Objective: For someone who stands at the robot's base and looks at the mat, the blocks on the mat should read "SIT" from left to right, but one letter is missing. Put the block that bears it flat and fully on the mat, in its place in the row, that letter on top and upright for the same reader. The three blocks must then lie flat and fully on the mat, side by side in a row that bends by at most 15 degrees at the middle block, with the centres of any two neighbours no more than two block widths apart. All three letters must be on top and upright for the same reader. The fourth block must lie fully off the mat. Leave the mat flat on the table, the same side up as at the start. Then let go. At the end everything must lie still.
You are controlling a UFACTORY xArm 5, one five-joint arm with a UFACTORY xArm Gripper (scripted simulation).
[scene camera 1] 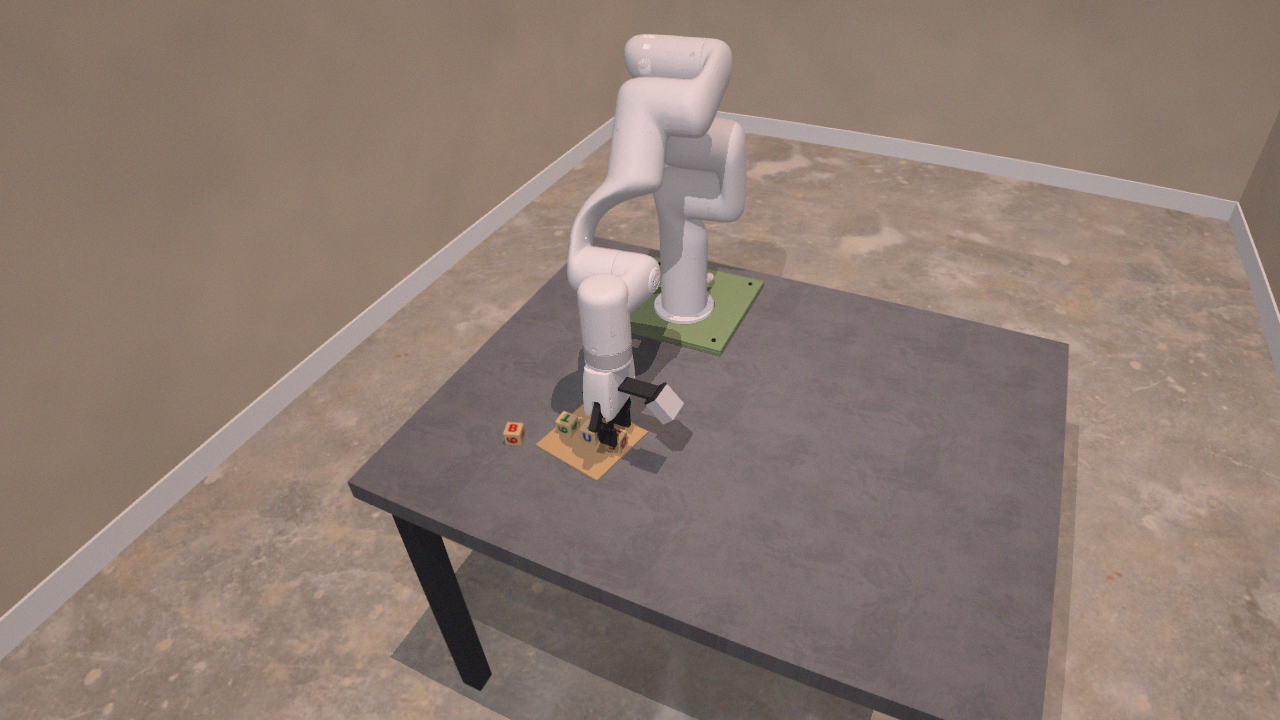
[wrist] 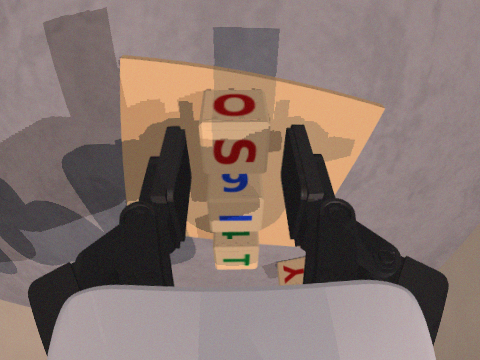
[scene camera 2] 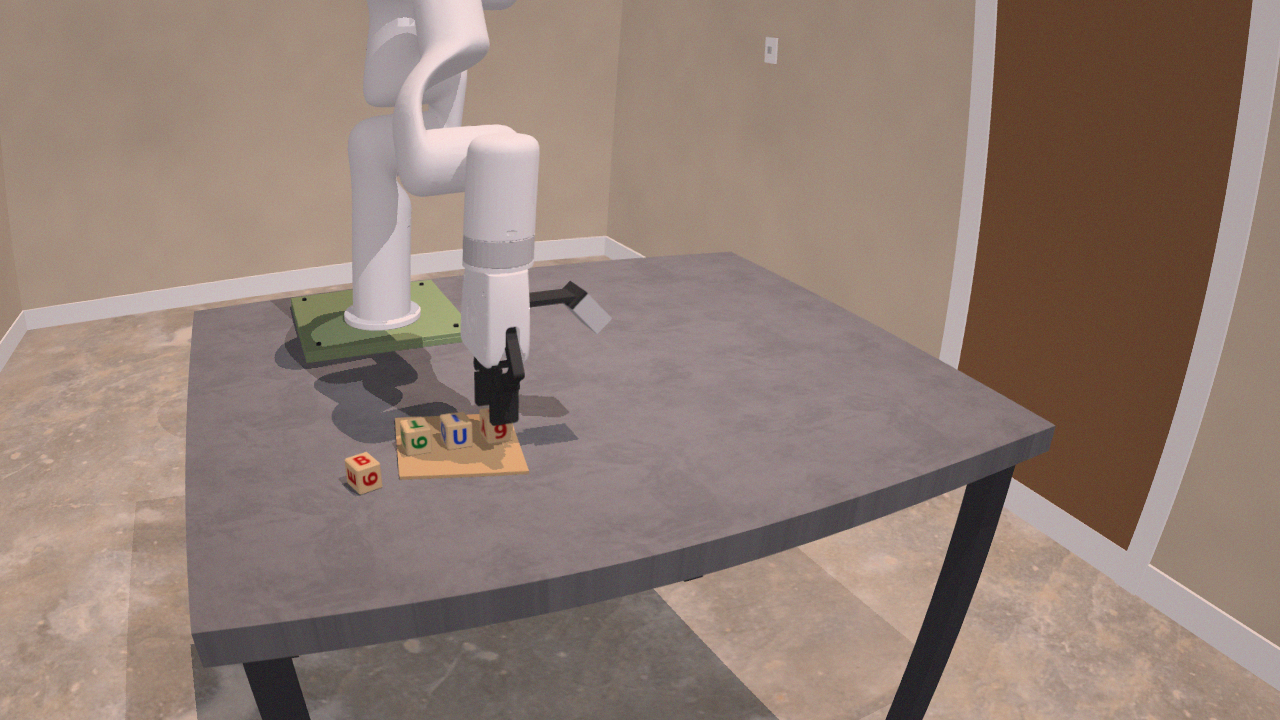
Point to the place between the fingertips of my gripper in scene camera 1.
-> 615, 434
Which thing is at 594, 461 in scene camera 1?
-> A tan mat.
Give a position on a tan mat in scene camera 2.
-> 482, 459
